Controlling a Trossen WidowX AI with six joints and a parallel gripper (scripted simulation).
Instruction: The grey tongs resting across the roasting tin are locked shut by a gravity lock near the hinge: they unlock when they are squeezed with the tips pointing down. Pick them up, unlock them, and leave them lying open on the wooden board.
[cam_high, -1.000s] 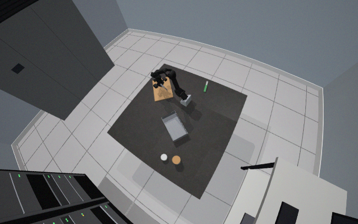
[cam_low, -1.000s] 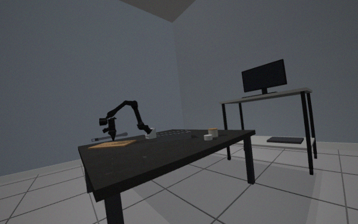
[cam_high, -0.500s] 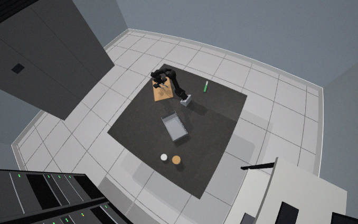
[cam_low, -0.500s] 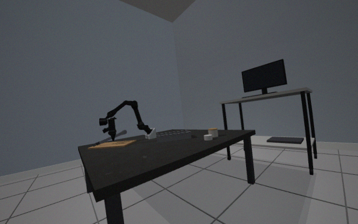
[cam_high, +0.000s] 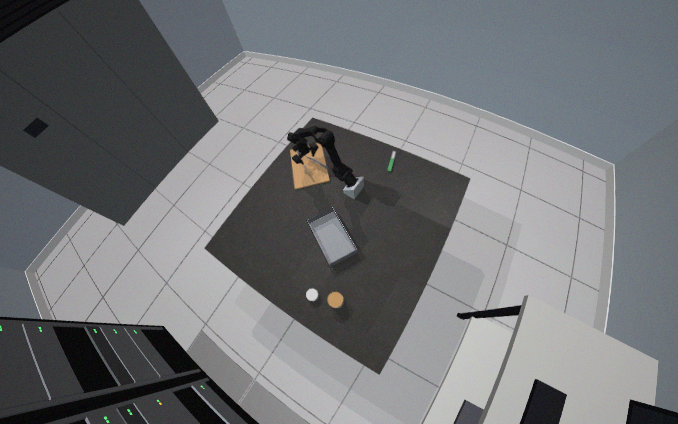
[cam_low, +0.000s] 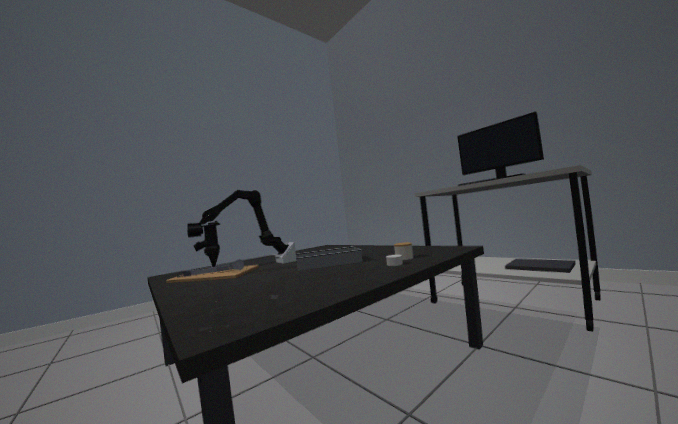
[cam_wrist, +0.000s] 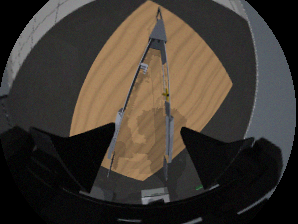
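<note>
Right now the yellow slider is 30 mm to the right of my gripper tip, 30 mm behind it and 20 mm below it. Round my gripper tip: wooden board: 40 mm below, 10 mm ahead; white puck: 760 mm ahead, 460 mm to the left, 30 mm below; roasting tin: 420 mm ahead, 400 mm to the left, 20 mm below.
</note>
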